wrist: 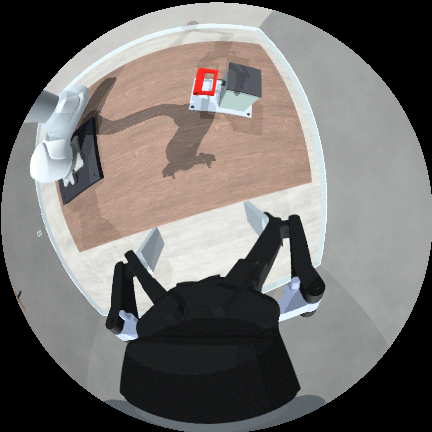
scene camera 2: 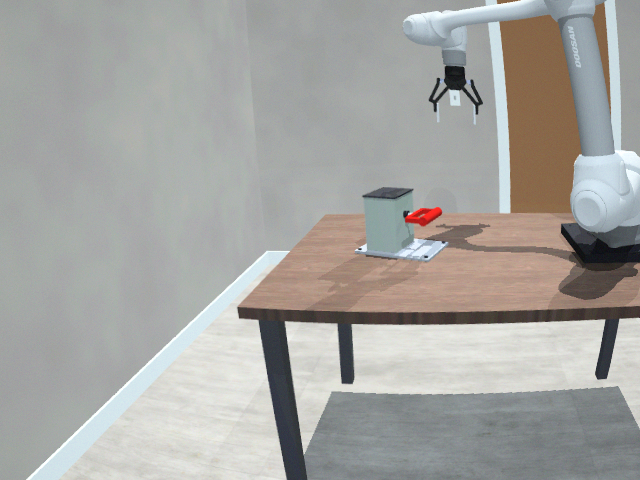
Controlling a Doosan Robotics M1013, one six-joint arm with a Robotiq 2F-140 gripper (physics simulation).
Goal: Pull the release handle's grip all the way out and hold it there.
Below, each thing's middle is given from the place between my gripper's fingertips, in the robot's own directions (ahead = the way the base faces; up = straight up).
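From where my hand is now, the base plate [scene camera 2: 420, 250] is well below it, and it is also a long way to the left of my hand and a long way ahead of it.
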